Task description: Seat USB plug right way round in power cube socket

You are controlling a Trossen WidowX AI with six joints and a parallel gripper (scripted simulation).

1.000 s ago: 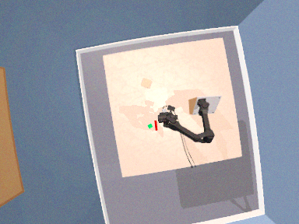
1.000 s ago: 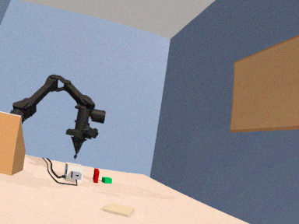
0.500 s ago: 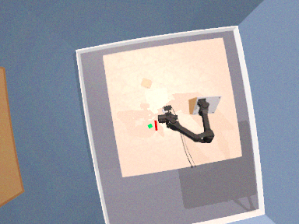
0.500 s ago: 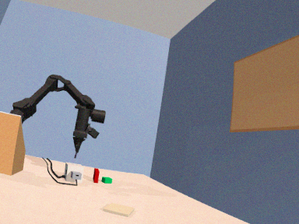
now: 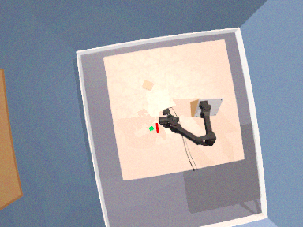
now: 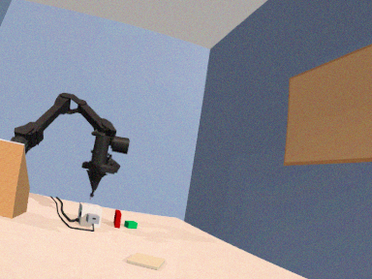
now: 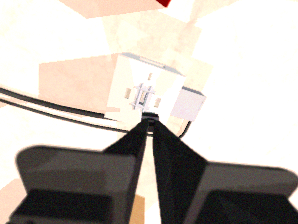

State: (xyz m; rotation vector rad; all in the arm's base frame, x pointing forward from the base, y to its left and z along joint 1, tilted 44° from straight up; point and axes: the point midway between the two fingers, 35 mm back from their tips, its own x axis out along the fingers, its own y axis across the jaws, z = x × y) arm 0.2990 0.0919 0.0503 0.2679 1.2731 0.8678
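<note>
Now: gripper tip 2 cm above the dark USB plug. Also, from my gripper tip: green block (17 cm ahead, 12 cm below, 9 cm to the left); then flat tan tile (36 cm to the right, 16 cm ahead, 13 cm below); then red block (11 cm below, 11 cm ahead, 8 cm to the left).
</note>
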